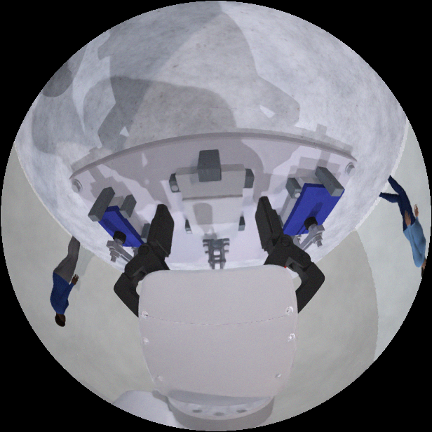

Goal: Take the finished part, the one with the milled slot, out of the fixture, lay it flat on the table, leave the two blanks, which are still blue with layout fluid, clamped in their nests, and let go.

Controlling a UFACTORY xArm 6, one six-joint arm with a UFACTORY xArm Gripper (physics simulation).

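The finished part (pixel 225 215), a light grey block with a slot line across it, lies in the middle nest of the fixture (pixel 265 150), below a dark grey stop block (pixel 209 165). My gripper (pixel 212 209) is open and empty, with one black finger on each side of the part and a gap on both sides. One blue blank (pixel 113 217) sits in the left nest and another blue blank (pixel 316 200) in the right nest, each with a black clamp tip on it. How far the fingertips stand above the fixture plate is hard to tell.
The middle clamp (pixel 216 247) stands at the near side of the part, off its top face. Clamp arms (pixel 309 237) stand near my fingers. The speckled grey table (pixel 200 60) extends beyond the fixture's far edge. Two people (pixel 63 280) (pixel 411 220) show at the sides.
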